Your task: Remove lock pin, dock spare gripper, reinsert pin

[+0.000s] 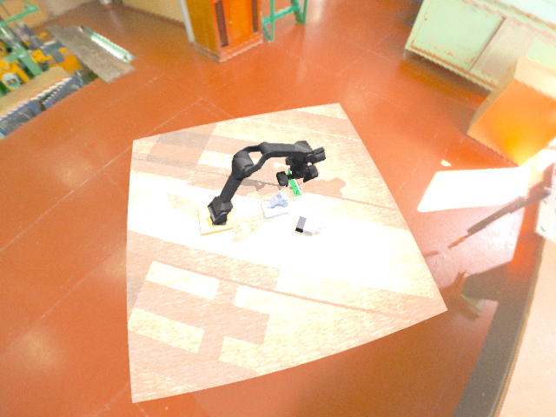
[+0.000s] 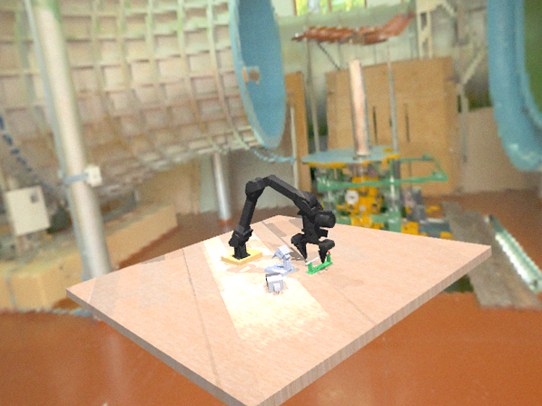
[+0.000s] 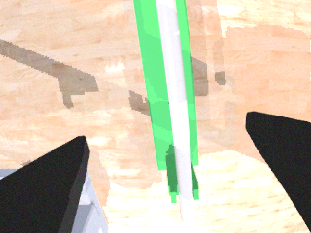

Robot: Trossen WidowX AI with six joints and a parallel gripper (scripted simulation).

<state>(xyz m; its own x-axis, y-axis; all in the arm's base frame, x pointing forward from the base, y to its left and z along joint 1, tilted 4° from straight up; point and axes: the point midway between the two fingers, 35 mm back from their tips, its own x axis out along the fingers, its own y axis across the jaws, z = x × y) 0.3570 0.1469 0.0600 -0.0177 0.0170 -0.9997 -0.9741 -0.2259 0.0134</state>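
The green cradle is 3 cm to the left of my gripper tip and 1 cm below it. From my gripper tip the other things lie so: spare gripper (22 cm to the right, 4 cm ahead, 2 cm below); grey mount (10 cm to the right, 9 cm behind, 2 cm above).
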